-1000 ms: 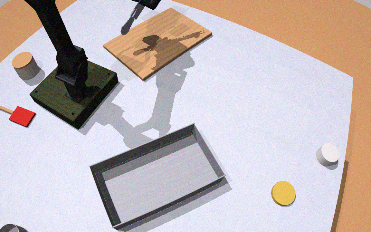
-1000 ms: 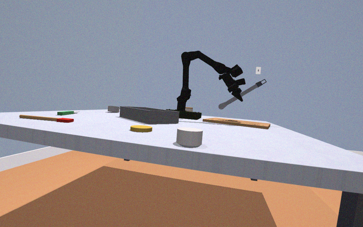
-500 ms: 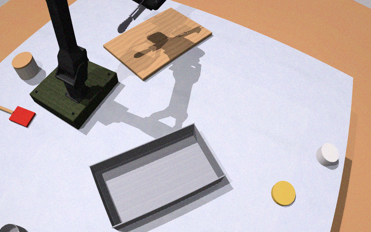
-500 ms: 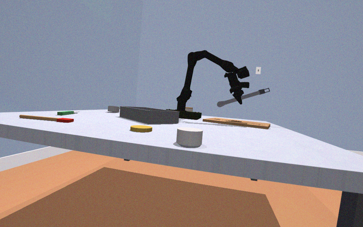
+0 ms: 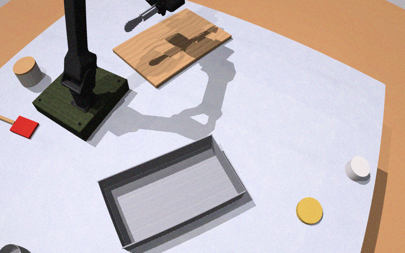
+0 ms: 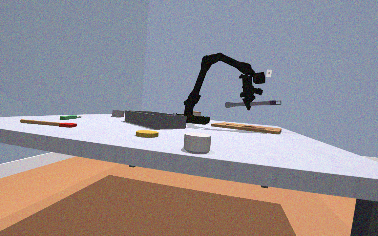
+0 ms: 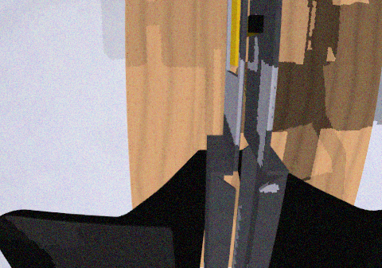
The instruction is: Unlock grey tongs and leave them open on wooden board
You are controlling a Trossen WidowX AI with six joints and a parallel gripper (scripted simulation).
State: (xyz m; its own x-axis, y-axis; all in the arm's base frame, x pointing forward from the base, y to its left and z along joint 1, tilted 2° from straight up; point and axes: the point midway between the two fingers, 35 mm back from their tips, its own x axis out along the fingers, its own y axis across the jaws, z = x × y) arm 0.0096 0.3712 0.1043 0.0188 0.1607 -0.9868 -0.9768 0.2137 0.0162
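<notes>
Right now my gripper tip is 5 cm short of the wooden board and 10 cm above it. Also, from my gripper tip: white cylinder 76 cm ahead, 15 cm to the right, 9 cm below; then grey roasting tin 34 cm ahead, 46 cm to the right, 8 cm below; then red spatula 22 cm behind, 55 cm to the right, 10 cm below.
</notes>
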